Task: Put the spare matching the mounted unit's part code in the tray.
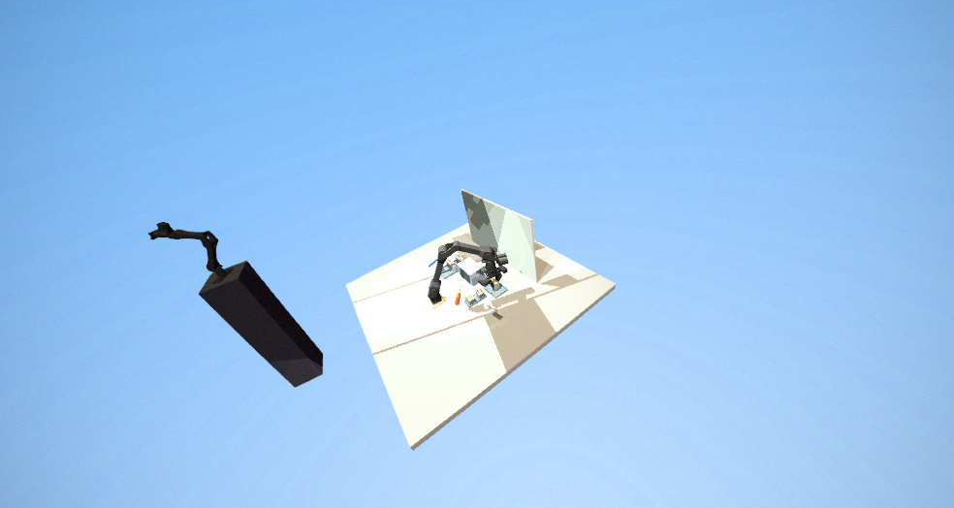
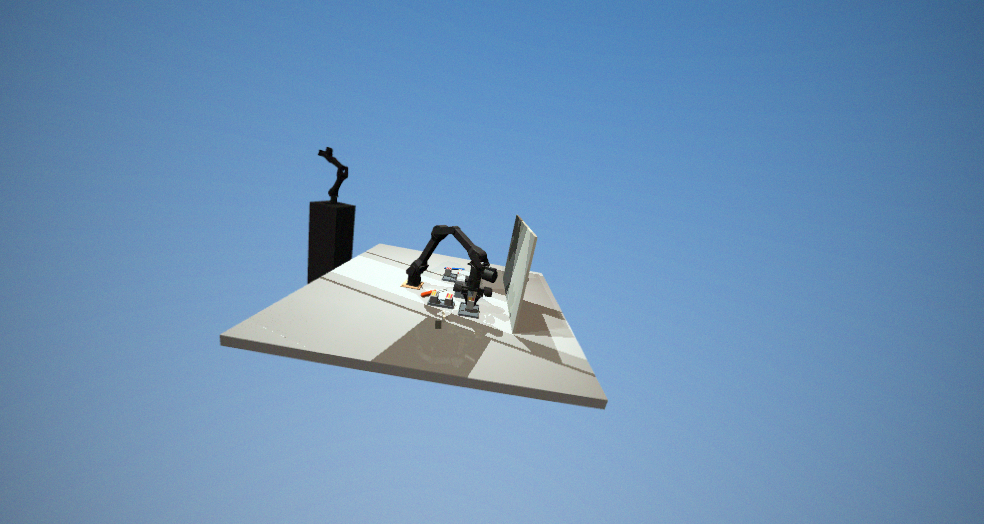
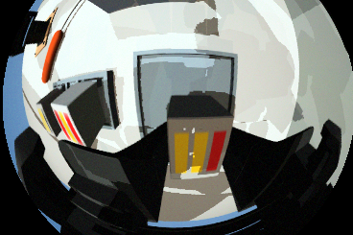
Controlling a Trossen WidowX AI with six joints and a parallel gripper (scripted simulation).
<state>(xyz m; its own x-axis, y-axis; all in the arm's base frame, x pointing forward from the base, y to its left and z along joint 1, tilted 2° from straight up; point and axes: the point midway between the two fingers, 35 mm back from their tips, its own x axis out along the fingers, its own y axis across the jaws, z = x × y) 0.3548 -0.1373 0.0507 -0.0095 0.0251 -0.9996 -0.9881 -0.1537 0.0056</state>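
Right now the flat tray is 3 cm below my gripper tip. From my gripper tip the other things lie so: tall mirror-like panel (23 cm to the left, 20 cm above, 17 cm ahead); then grey mounted unit (20 cm to the left, 8 cm behind, 2 cm above); then spare (2 cm above).
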